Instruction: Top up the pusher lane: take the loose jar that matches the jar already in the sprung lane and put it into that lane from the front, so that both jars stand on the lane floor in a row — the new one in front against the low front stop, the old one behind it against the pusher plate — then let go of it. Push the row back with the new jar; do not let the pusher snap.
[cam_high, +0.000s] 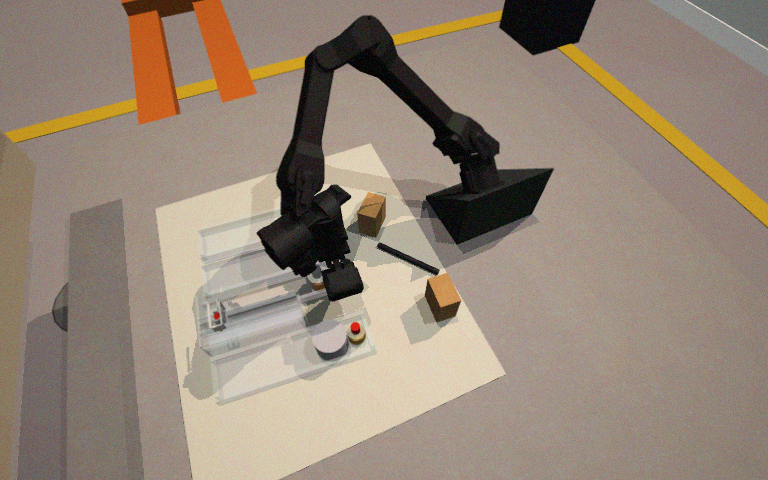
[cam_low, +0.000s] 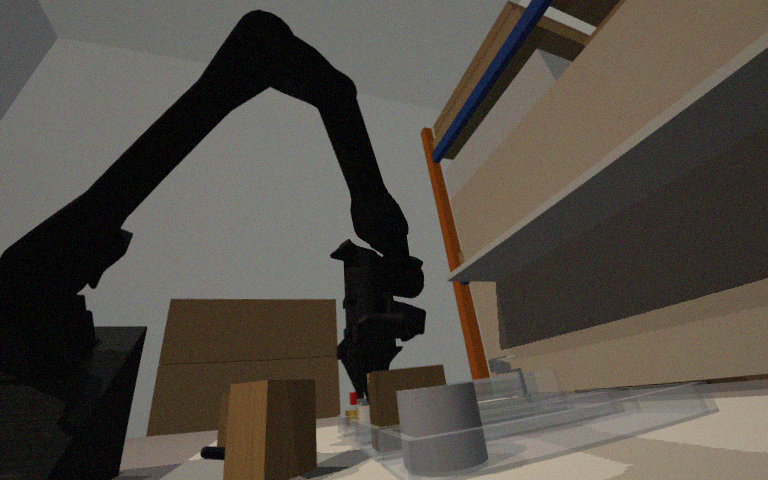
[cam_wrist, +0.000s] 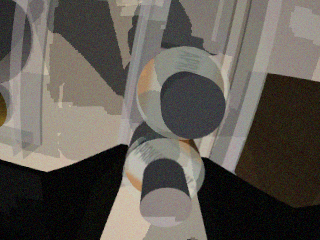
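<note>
My gripper tip is 60 mm short of the cream mat, 30 mm to the left of it and 30 mm above it. Round my gripper tip: red-lidded jar 130 mm to the left, 10 mm ahead; then clear pusher lane 150 mm ahead, 10 mm to the left, 10 mm below; then black rod 150 mm behind, 30 mm below, 20 mm to the left.
</note>
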